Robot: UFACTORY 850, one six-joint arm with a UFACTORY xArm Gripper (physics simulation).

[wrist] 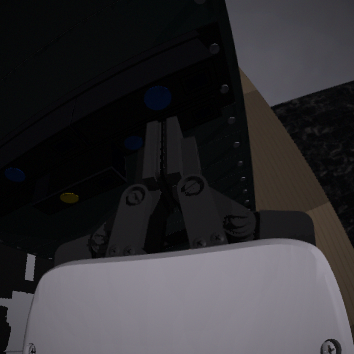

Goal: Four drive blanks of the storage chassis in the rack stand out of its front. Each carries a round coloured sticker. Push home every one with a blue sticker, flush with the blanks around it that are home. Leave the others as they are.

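Observation:
The dark storage chassis [90, 107] fills the upper left of the wrist view. A large blue sticker [157, 97] shows just above the fingertips. A smaller blue sticker [133, 143] is just left of the fingers, and another blue sticker [15, 174] is at the far left. A yellow sticker [69, 198] is at lower left, on a blank whose long side shows as it stands out. How far the blue-stickered blanks stand out is hard to tell in the dark. My gripper [168, 137] is shut and empty, its tips below the large blue sticker; contact cannot be told.
The rack's side post [240, 150] with a row of round screw heads runs down right of the fingers. Beyond it are a wood-coloured surface [285, 165], a dark mottled surface [320, 130] and a grey wall [295, 45]. Pale shapes show at the lower left edge.

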